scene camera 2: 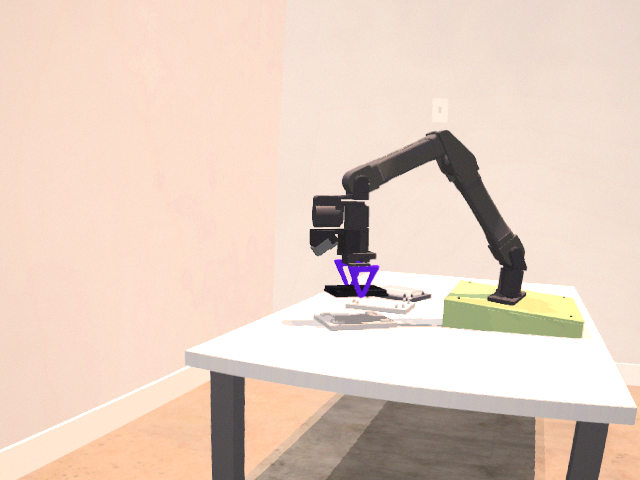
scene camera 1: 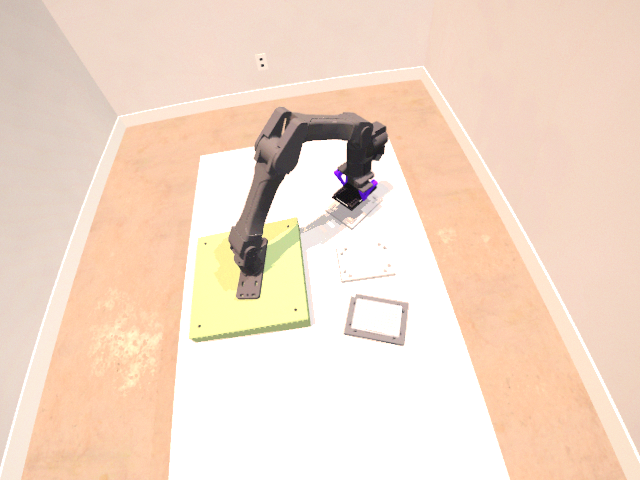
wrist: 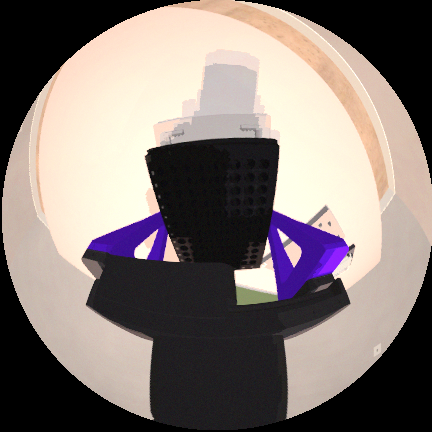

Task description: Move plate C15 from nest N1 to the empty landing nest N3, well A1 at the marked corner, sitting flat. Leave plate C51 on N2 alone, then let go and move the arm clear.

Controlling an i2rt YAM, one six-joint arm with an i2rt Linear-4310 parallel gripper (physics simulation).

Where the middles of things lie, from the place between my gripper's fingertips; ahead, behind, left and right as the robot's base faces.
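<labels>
Black perforated rack [wrist: 215,196], 10 mm above my hand.
</labels>
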